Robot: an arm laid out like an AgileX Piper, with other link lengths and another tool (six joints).
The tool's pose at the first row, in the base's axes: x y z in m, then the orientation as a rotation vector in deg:
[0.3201 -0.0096 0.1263 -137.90 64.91 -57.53]
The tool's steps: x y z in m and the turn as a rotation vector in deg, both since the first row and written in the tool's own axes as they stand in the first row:
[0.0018 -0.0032 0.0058 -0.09 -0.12 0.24]
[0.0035 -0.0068 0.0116 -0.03 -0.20 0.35]
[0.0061 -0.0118 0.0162 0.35 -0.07 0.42]
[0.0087 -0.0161 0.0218 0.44 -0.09 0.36]
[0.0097 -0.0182 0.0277 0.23 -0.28 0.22]
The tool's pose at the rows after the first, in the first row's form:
[0.3268 -0.0091 0.1247 -137.81 65.20 -57.27]
[0.3336 -0.0082 0.1232 -137.69 65.25 -57.15]
[0.3407 -0.0071 0.1238 -137.31 65.08 -57.42]
[0.3482 -0.0064 0.1233 -137.29 64.93 -57.44]
[0.3540 -0.0060 0.1207 -137.61 64.88 -57.17]

